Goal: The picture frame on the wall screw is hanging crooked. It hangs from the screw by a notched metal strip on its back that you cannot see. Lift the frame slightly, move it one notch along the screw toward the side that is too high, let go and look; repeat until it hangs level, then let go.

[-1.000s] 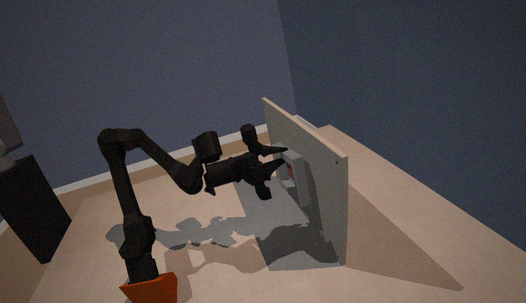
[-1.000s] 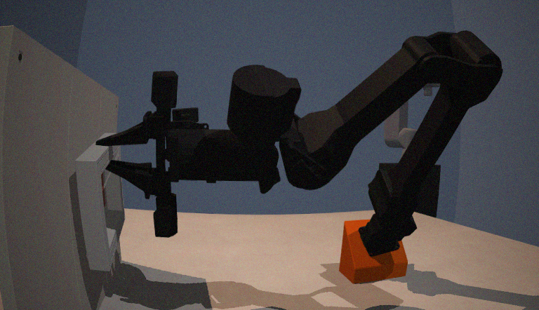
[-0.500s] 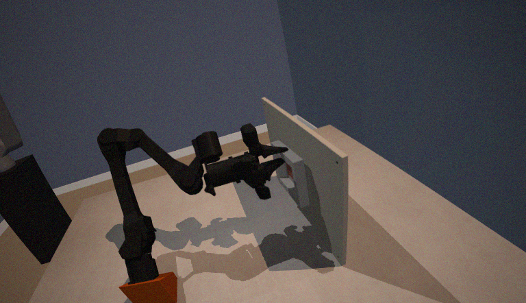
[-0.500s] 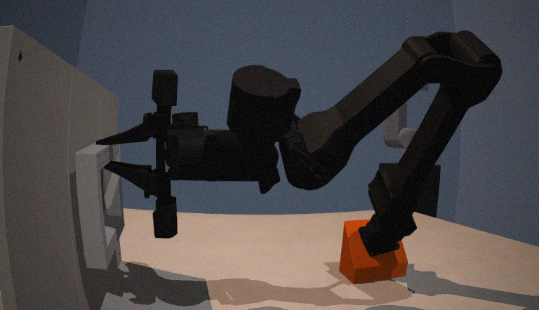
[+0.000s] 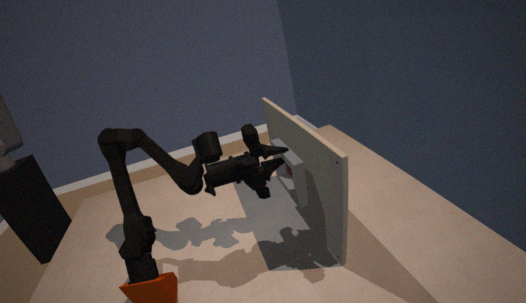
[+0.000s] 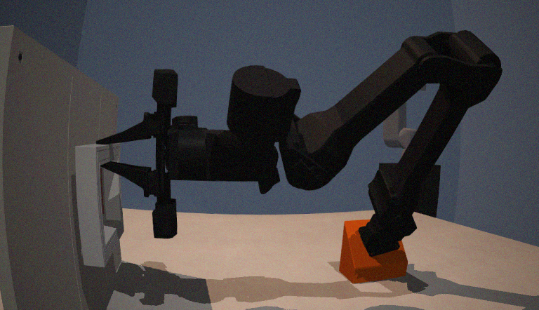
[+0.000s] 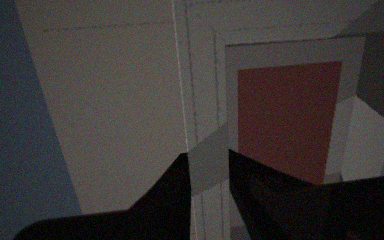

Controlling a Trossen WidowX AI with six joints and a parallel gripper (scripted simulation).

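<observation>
Now: the picture frame 5 cm below my gripper tip. Round my gripper tip: grey wall panel: 1 cm ahead, 6 cm below.
</observation>
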